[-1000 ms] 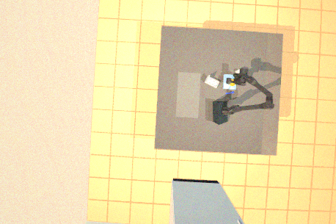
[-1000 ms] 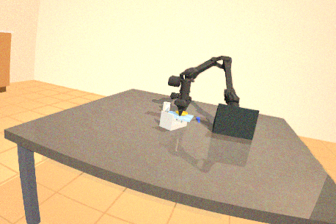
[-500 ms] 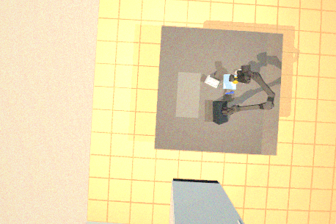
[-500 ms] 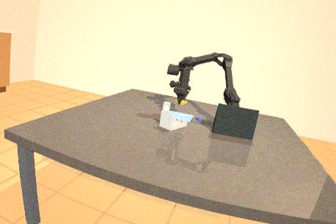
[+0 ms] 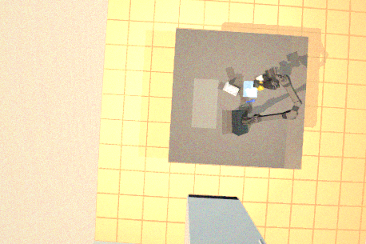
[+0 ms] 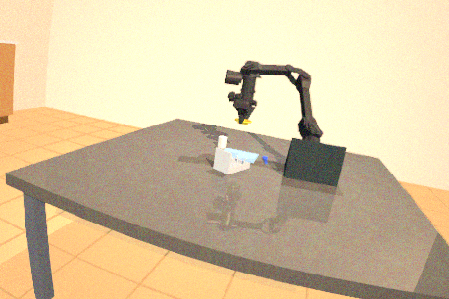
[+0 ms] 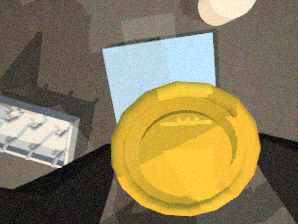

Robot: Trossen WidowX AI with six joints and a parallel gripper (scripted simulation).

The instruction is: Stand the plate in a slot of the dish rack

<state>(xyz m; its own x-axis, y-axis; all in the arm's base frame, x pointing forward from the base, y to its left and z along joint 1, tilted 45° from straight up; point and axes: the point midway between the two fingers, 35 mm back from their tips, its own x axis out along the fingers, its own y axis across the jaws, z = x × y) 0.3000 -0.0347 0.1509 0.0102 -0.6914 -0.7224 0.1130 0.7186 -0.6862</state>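
Right now the white dish rack is 200 mm to the left of my gripper tip, 120 mm below it and 10 mm behind it. From my gripper tip the other things lie so: white cup 120 mm below, 90 mm ahead, 70 mm to the right; light blue mat 140 mm below, 10 mm to the left, 10 mm behind; yellow plate 10 mm above.
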